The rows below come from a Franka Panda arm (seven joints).
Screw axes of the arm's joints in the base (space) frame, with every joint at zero. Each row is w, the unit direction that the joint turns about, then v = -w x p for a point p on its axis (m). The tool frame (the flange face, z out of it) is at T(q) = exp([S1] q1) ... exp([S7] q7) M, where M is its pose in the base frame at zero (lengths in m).
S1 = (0, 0, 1, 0, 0, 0)
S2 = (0, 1, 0, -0.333, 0, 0)
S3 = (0, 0, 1, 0, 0, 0)
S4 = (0, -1, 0, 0.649, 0, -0.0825)
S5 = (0, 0, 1, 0, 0, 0)
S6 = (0, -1, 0, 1.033, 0, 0)
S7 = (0, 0, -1, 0, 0.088, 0)
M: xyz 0.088 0 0.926 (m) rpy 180 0 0 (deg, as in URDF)
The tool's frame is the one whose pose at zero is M.
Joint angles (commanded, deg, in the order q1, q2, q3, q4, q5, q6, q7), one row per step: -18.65, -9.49, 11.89, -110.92, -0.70, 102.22, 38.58; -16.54, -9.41, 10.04, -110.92, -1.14, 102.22, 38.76; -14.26, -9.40, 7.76, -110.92, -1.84, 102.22, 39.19; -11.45, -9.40, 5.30, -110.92, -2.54, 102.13, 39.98; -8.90, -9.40, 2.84, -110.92, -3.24, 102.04, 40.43; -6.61, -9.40, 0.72, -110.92, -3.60, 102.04, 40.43; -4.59, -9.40, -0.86, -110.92, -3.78, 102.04, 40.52; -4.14, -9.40, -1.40, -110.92, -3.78, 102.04, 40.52
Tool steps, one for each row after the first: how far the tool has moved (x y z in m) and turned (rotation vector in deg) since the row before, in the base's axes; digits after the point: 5 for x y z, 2 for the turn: 0.00014, 0.00066, -0.00013, -0.11, 0.03, 0.19; -0.00043, -0.00218, 0.00050, -0.32, -0.03, -0.26; -0.00025, 0.00084, 0.00033, -0.28, 0.03, -0.27; -0.00042, -0.00149, 0.00016, -0.28, 0.07, -0.19; -0.00003, -0.00012, 0.00010, -0.01, -0.01, 0.27; 0.00033, 0.00282, -0.00001, 0.08, -0.01, 0.41; -0.00011, -0.00108, -0.00003, 0.09, -0.01, -0.08
